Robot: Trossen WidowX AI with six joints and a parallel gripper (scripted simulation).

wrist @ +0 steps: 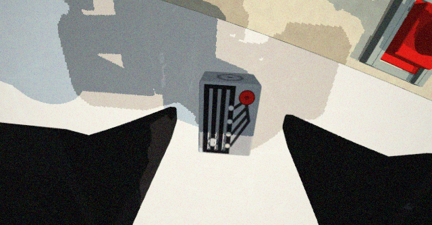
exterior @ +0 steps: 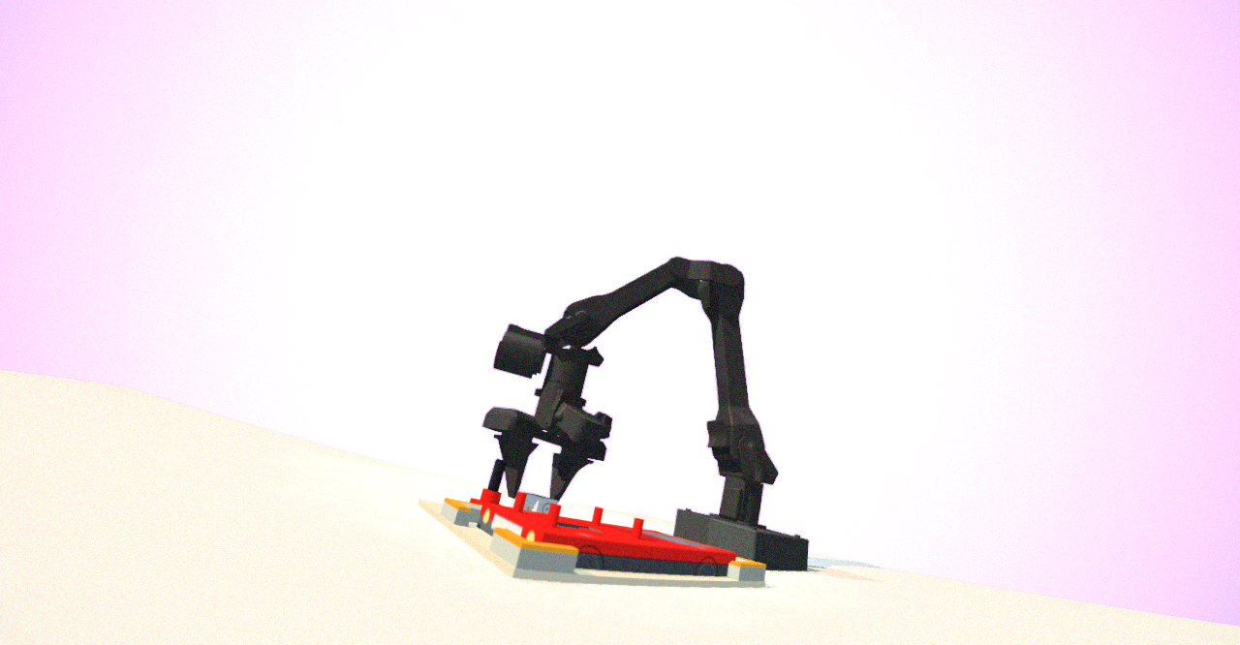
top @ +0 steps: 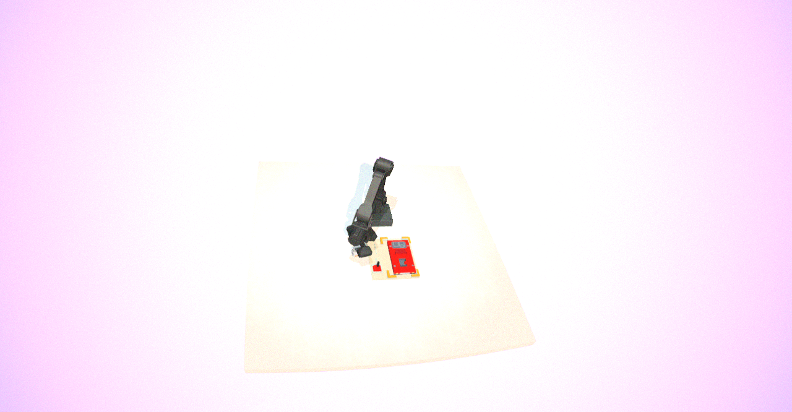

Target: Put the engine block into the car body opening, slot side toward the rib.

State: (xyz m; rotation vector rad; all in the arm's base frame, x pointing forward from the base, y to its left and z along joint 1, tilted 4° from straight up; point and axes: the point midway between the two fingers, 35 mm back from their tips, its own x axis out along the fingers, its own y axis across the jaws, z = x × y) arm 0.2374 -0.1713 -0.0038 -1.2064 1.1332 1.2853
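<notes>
My gripper tip is 1 cm past the engine block and 1 cm above it. The rest, counted from my gripper tip: black peg (11 cm ahead, 6 cm to the left, 1 cm above); beige base plate (7 cm ahead, 17 cm to the left, 1 cm below).
</notes>
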